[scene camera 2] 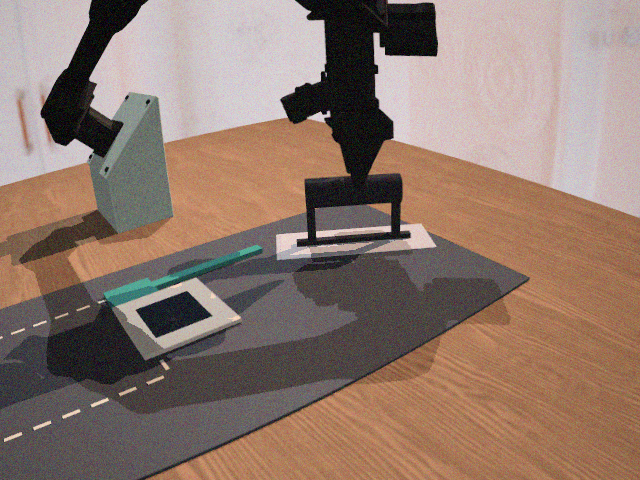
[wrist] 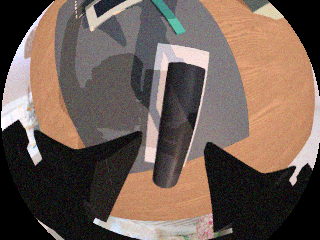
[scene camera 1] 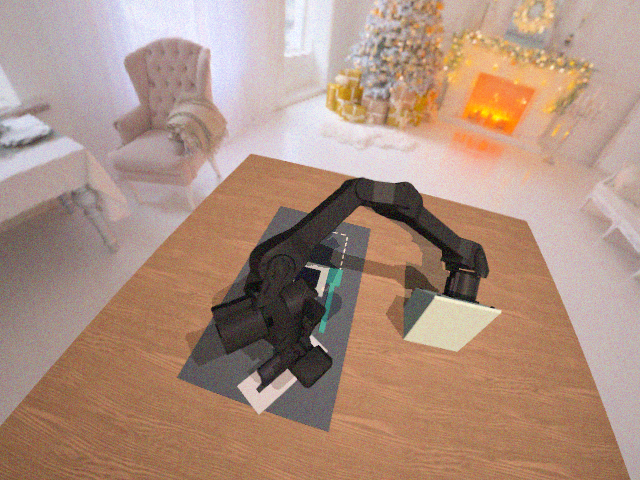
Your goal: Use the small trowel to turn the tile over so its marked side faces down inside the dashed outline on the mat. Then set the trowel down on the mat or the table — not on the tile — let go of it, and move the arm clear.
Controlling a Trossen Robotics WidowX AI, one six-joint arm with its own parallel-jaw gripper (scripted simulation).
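Note:
Open and holding nothing, my gripper (scene camera 2: pixel 354 180) shares this view with a grey mat (scene camera 2: pixel 309 326), a teal trowel (scene camera 2: pixel 135 290) and a tile (scene camera 2: pixel 169 318). In the wrist view I find my gripper (wrist: pixel 174 142) again, and the grey mat (wrist: pixel 105 76) with it. Scene camera 1 also gives me both the mat (scene camera 1: pixel 313 406) and my gripper (scene camera 1: pixel 284 354).

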